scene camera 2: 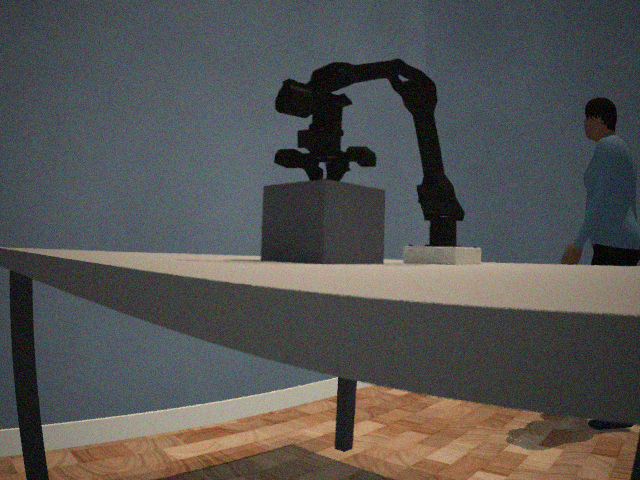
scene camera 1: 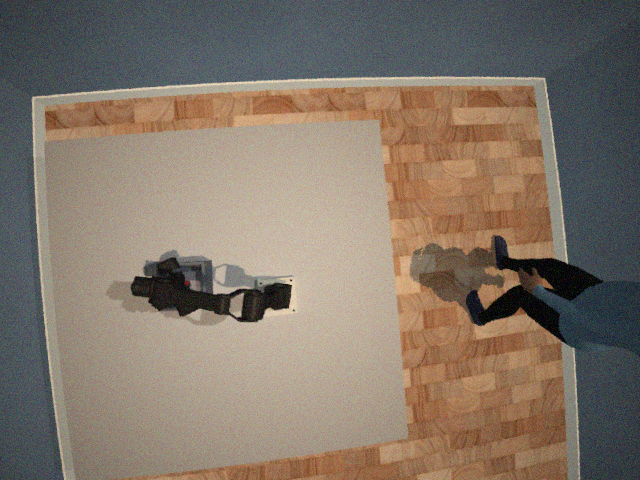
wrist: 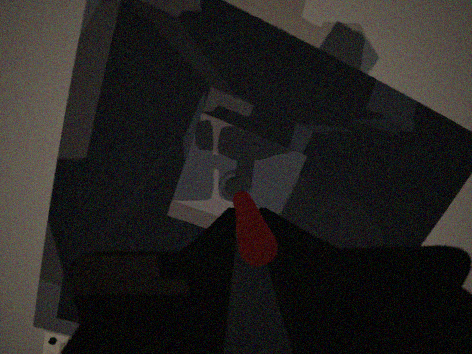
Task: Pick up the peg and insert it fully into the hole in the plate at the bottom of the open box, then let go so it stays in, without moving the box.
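Frame: origin at the arm's base, x ahead, y left, z up, level; millimetres.
Seen in the pictures: gripper, fingertip midpoint: (wrist: 246, 215); arm's base, origin of the base link: (scene camera 2: 443, 247) (scene camera 1: 282, 293).
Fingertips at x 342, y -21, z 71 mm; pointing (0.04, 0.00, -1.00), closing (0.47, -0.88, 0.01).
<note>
Offsets run from my fingertips to a thing's middle. "spot": to the spot under its first point. Level surfaces: height alone.
My gripper (scene camera 2: 324, 177) (wrist: 246, 215) is shut on the red peg {dx +1, dy +1, dz +4 mm} (wrist: 257, 245) and points down over the open box. Its fingertips are at about rim height in scene camera 2. A small red part of the peg (scene camera 1: 187, 283) shows beside the arm. The grey box {dx -2, dy +3, dz -40 mm} (scene camera 1: 207, 273) (scene camera 2: 292, 222) (wrist: 90, 110) stands on the table. In the wrist view the plate {dx -2, dy +3, dz -75 mm} (wrist: 192, 175) is at the box's bottom, with a round hole {spot: dx -11, dy +5, dz -77 mm} (wrist: 228, 185) in it. The peg's far end appears at the hole's lower right edge; its height above the plate cannot be told.
The arm's pale base (scene camera 1: 293, 304) (scene camera 2: 442, 254) stands on the table {dz -109 mm} (scene camera 1: 310, 372) (scene camera 2: 206, 268), to the right of the box. The box walls surround the space under the gripper. A person (scene camera 1: 584, 310) (scene camera 2: 610, 186) is beyond the table's right side.
</note>
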